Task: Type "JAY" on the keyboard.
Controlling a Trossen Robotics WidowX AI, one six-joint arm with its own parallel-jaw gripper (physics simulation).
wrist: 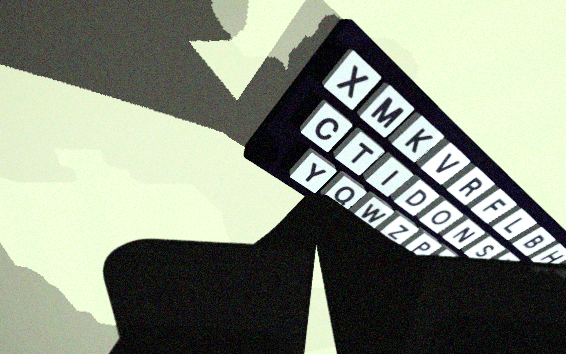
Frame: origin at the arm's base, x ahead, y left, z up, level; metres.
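Seen in the pictures: gripper, fingertip midpoint: point(315, 204).
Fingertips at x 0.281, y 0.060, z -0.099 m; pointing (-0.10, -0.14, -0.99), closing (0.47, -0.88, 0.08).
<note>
Offsets run from my fingertips to a thing's top centre. "*": to the spot under its first point. Level surfaces: height alone.
A black keyboard @(* 0.019 m ahead, 0.027 m left, 0.019 m down) point(281, 120) with white letter keys runs slanting from the upper middle to the right edge of the wrist view. The Y key @(0.006 m ahead, 0.003 m left, 0.014 m down) point(312, 172) is at the near left end of its lowest row, beside the Q key @(0.003 m ahead, 0.016 m right, 0.014 m down) point(343, 194). My gripper point(315, 204) is shut and empty, a black shape at the bottom. Its tips show just below the Y and Q keys, at the keyboard's near edge. Whether they touch it I cannot tell. The J and A keys do not show; the fingers and the frame's edge cut off the keyboard's right part.
The keyboard lies on a pale surface @(0.032 m down) point(165, 210). A dark grey shadow point(125, 65) falls across the surface at the upper left and reaches the keyboard's left end. The C key @(0.026 m ahead, 0.010 m left, 0.014 m down) point(326, 128) and X key @(0.046 m ahead, 0.012 m left, 0.014 m down) point(352, 80) are farther up that end.
</note>
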